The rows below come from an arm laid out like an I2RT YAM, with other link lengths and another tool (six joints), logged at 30 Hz.
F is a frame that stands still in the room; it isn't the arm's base.
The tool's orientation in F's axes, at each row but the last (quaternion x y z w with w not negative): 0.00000, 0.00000, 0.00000, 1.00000; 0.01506, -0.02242, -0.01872, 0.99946; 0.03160, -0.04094, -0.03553, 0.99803; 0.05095, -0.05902, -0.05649, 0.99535; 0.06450, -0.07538, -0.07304, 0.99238; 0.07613, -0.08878, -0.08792, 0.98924; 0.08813, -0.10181, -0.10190, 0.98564; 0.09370, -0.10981, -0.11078, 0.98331
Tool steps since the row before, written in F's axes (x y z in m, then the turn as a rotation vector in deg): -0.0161, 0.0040, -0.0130, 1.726, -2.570, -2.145; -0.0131, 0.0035, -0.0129, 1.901, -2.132, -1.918; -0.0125, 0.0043, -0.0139, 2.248, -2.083, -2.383; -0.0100, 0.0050, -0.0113, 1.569, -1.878, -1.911; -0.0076, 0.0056, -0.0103, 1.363, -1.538, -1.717; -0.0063, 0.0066, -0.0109, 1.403, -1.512, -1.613; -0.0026, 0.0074, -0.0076, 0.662, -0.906, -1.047; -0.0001, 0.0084, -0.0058, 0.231, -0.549, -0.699
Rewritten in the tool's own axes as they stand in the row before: -0.0161, 0.0040, -0.0130, 1.726, -2.570, -2.145; -0.0138, 0.0026, -0.0124, 1.894, -2.119, -1.939; -0.0138, 0.0025, -0.0130, 2.199, -2.077, -2.434; -0.0117, 0.0027, -0.0104, 1.557, -1.896, -1.903; -0.0097, 0.0030, -0.0095, 1.330, -1.563, -1.720; -0.0091, 0.0036, -0.0103, 1.381, -1.514, -1.630; -0.0055, 0.0052, -0.0079, 0.641, -0.956, -1.015; -0.0032, 0.0068, -0.0069, 0.214, -0.626, -0.637
